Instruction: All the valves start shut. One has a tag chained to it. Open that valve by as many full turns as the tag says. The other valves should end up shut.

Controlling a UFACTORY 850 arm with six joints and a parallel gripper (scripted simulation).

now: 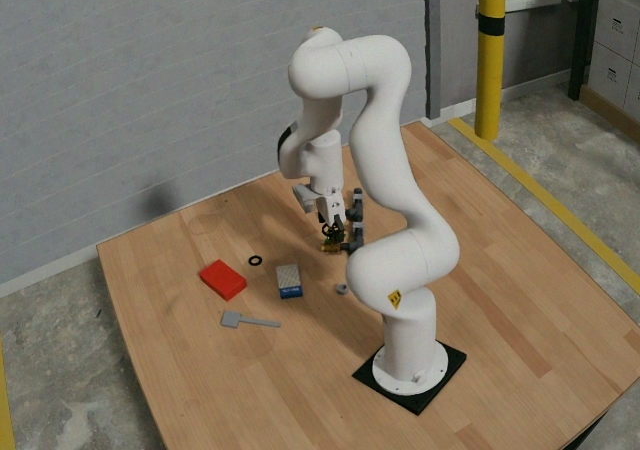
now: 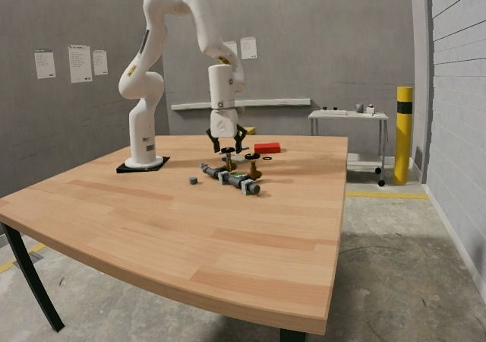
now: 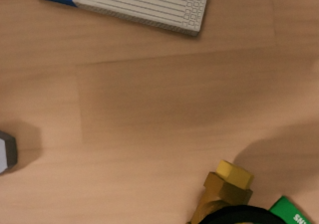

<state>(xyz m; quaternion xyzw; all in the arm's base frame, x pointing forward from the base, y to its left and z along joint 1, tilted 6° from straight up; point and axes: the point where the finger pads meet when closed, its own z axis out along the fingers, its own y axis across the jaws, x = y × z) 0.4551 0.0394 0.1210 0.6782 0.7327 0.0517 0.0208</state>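
My gripper is now 5 cm short of the green tag, 3 cm to the left of it and 9 cm above it. Also, from my hand: red block (33 cm to the left, 8 cm below); then grey paddle-shaped tool (16 cm behind, 30 cm to the left, 9 cm below); then blue-and-grey box (7 cm behind, 15 cm to the left, 8 cm below).
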